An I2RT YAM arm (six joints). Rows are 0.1 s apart.
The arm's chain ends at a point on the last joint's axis. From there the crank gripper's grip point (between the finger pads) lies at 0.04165 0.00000 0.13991 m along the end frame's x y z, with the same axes.
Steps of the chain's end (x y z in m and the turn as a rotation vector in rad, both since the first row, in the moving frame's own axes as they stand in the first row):
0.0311, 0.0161, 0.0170, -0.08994, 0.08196, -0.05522
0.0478, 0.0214, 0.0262, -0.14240, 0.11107, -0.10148
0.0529, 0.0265, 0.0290, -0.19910, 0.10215, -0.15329
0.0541, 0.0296, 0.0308, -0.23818, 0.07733, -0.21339
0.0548, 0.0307, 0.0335, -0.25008, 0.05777, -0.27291
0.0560, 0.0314, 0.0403, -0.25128, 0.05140, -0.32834
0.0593, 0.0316, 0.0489, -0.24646, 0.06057, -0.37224
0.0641, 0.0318, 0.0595, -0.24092, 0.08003, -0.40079
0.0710, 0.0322, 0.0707, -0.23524, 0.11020, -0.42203
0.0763, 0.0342, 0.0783, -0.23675, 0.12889, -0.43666
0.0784, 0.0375, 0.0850, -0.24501, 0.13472, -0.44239
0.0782, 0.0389, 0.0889, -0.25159, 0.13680, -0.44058
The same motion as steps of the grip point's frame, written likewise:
0.0427, 0.0259, 0.0127, -0.08994, 0.08196, -0.05522
0.0638, 0.0359, 0.0196, -0.14240, 0.11107, -0.10148
0.0684, 0.0462, 0.0219, -0.19910, 0.10215, -0.15329
0.0672, 0.0521, 0.0243, -0.23818, 0.07733, -0.21339
0.0658, 0.0524, 0.0280, -0.25008, 0.05777, -0.27291
0.0664, 0.0508, 0.0354, -0.25128, 0.05140, -0.32834
0.0709, 0.0481, 0.0439, -0.24646, 0.06057, -0.37224
0.0781, 0.0456, 0.0538, -0.24092, 0.08003, -0.40079
0.0887, 0.0432, 0.0637, -0.23524, 0.11020, -0.42203
0.0964, 0.0440, 0.0703, -0.23675, 0.12889, -0.43666
0.0995, 0.0479, 0.0765, -0.24501, 0.13472, -0.44239
0.0997, 0.0502, 0.0801, -0.25159, 0.13680, -0.44058

